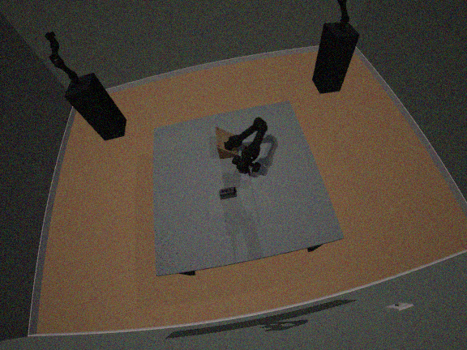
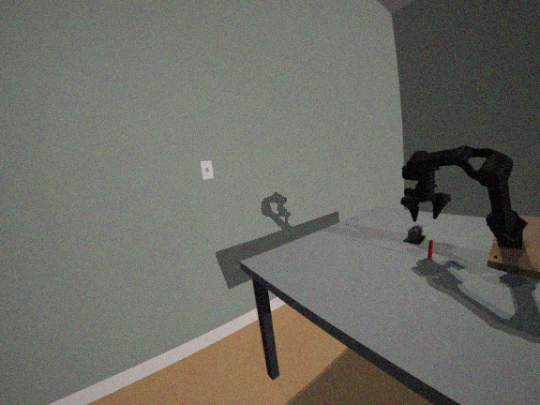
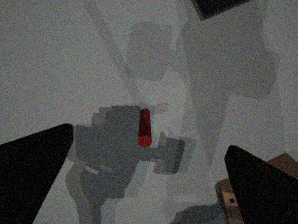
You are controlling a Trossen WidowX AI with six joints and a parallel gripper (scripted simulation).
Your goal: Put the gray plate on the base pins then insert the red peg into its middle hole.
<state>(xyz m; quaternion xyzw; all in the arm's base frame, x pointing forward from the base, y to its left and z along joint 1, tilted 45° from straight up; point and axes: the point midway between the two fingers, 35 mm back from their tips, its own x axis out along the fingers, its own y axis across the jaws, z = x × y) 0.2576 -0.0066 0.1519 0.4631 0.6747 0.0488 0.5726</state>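
The red peg is 11 cm below my gripper tip, 3 cm behind it and 2 cm to the left of it. Round my gripper tip: gray plate (16 cm to the right, 11 cm below, 9 cm ahead); then dark base (16 cm to the right, 14 cm below, 9 cm ahead).
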